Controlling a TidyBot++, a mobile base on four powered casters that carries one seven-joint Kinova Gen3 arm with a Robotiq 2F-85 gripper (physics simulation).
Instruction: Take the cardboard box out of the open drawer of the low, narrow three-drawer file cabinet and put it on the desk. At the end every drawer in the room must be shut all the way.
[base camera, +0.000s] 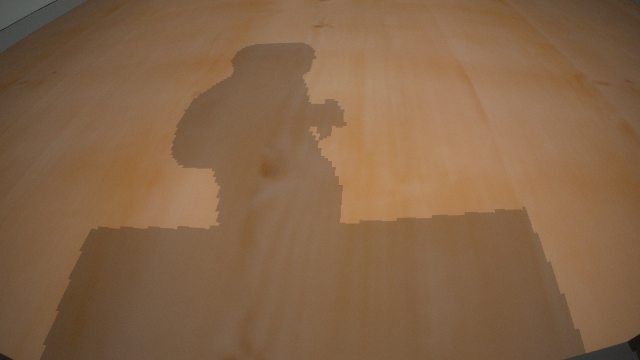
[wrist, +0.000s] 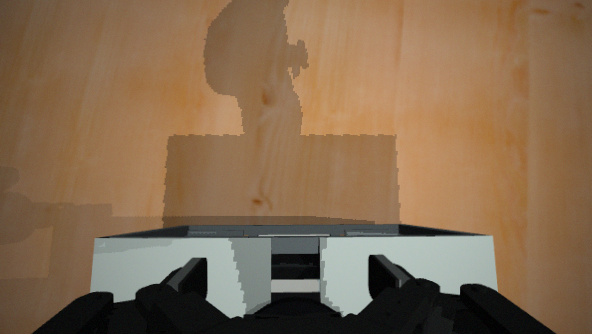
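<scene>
My gripper is open in the wrist view. Its two black fingers stand wide apart with no object between them. They are in front of the pale box-shaped body of my mobile base. The cardboard box, the file cabinet with its drawers and the desk do not show in the base camera view or in the wrist view.
The wooden floor carries the shadow of my base and arm. A fainter shadow lies at the left in the wrist view. A pale wall with a grey strip shows at the upper left.
</scene>
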